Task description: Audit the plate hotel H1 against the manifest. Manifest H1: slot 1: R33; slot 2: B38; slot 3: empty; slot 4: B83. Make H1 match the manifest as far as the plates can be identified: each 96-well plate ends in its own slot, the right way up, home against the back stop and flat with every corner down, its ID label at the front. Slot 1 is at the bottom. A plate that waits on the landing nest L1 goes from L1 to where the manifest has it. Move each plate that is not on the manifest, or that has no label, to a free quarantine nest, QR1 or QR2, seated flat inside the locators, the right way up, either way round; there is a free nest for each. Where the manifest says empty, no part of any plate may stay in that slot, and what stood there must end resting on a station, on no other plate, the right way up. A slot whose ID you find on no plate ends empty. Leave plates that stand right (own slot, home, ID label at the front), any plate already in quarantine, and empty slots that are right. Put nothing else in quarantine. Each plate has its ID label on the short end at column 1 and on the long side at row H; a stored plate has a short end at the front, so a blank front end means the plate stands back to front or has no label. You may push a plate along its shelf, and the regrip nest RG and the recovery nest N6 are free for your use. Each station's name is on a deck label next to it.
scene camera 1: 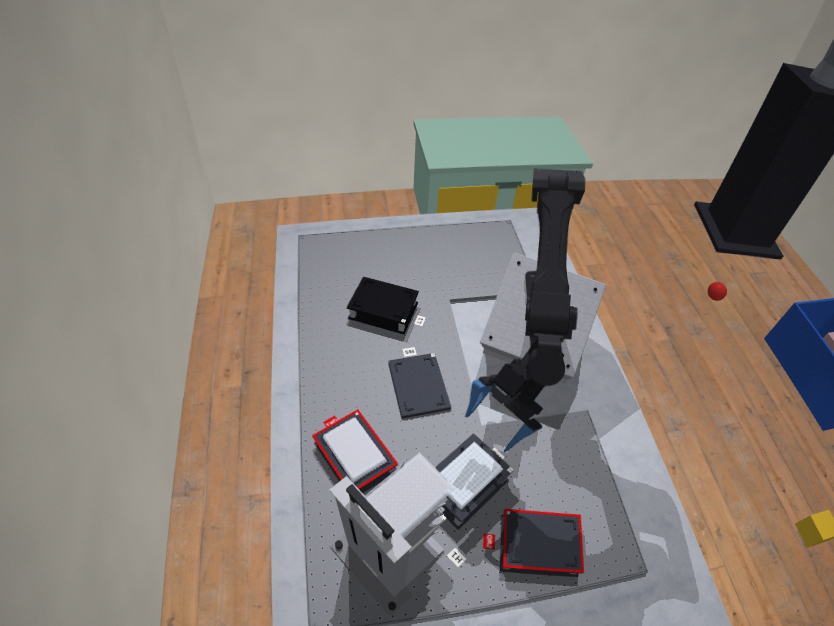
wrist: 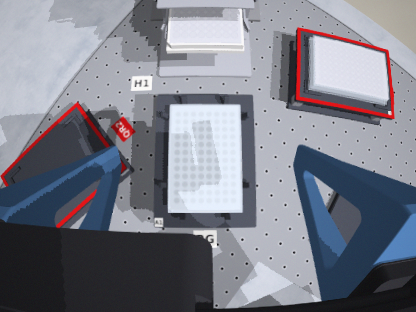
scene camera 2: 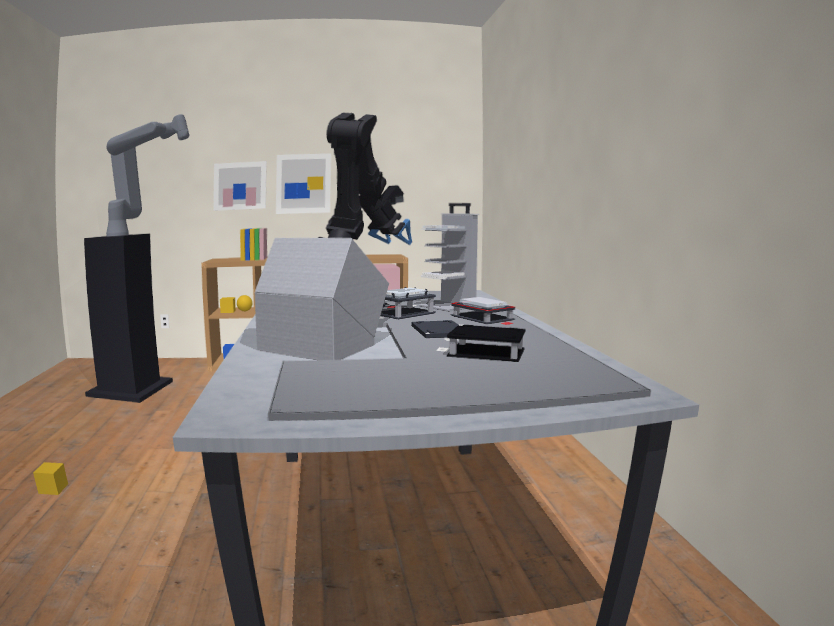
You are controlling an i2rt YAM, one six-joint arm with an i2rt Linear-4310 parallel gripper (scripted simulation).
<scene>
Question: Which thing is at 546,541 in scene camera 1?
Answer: A quarantine nest QR2.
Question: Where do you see a regrip nest RG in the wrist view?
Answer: At 247,219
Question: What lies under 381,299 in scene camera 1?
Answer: A black landing nest L1.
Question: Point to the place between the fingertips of the gripper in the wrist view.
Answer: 207,155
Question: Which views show the gripper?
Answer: Scene camera 1, the wrist view and scene camera 2: all of them.
</scene>
